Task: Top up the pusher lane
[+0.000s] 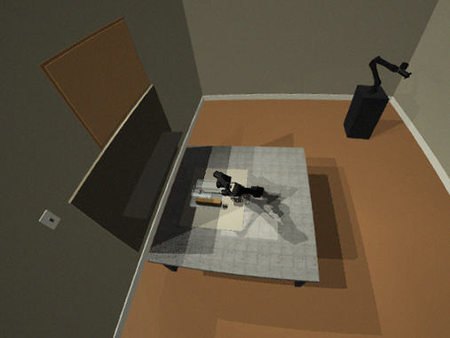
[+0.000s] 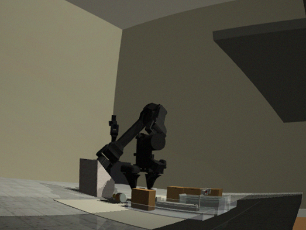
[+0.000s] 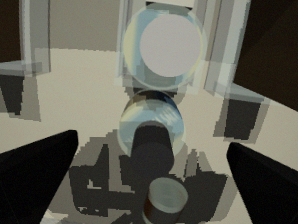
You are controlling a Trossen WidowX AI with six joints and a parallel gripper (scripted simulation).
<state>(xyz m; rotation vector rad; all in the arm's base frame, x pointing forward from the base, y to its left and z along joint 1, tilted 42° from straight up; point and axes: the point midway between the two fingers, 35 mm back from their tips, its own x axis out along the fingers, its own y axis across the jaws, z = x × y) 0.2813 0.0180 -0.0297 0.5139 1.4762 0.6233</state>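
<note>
The cream mat is 110 mm ahead of my gripper tip, 50 mm below it and 30 mm to the left of it. Round my gripper tip: clear pusher lane unit (200 mm ahead, 30 mm to the left, 30 mm below); wall shelf (560 mm ahead, 310 mm above, 60 mm to the left).
</note>
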